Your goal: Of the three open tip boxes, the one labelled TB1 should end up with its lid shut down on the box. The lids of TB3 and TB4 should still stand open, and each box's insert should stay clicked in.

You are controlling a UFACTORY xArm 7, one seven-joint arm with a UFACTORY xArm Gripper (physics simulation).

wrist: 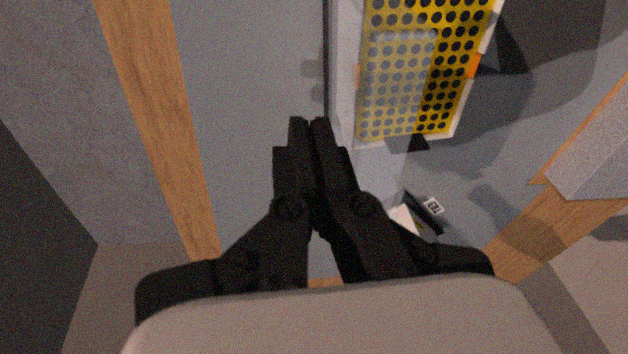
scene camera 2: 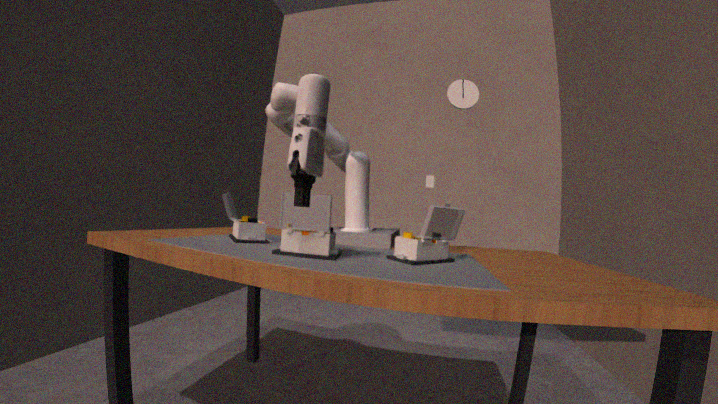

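Observation:
You'd find a grey-blue mat at (wrist: 542, 75), and there's a tip box (wrist: 469, 83), plus another tip box (wrist: 410, 215). As for my gripper (scene camera 2: 301, 206), (wrist: 304, 142), I can see that as well.

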